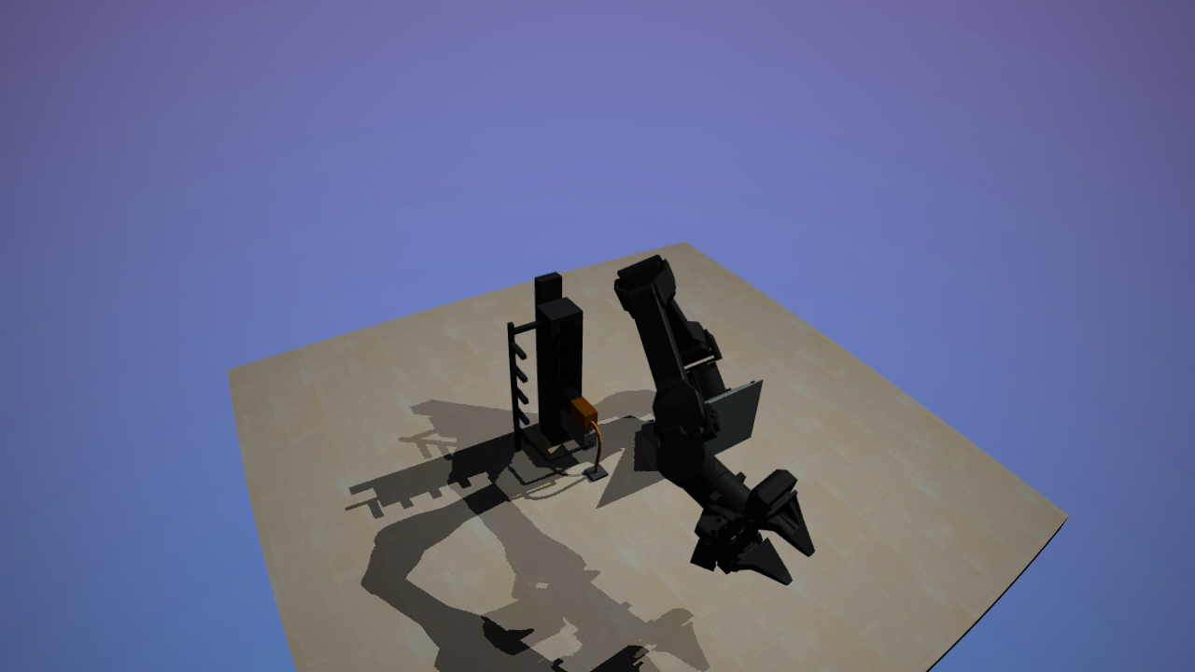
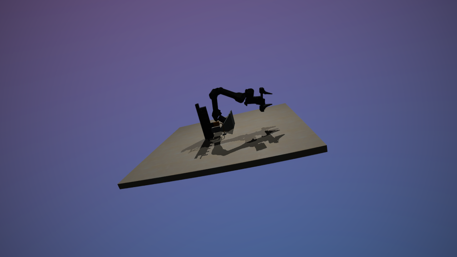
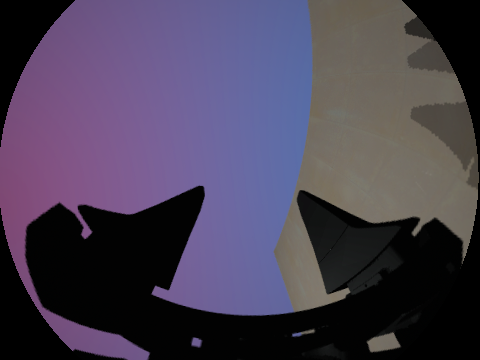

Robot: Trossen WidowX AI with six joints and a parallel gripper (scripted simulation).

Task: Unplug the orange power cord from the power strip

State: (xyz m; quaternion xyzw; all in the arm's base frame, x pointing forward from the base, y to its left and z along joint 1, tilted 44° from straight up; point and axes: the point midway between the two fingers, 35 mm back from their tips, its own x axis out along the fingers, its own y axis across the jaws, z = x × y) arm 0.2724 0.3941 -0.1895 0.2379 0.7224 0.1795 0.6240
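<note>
My gripper tip is now 10 mm past the orange plug, 510 mm to the left of it and 90 mm above it. From my gripper tip the other things lie so: grey anchor block: 10 mm behind, 450 mm to the right, 200 mm below.
</note>
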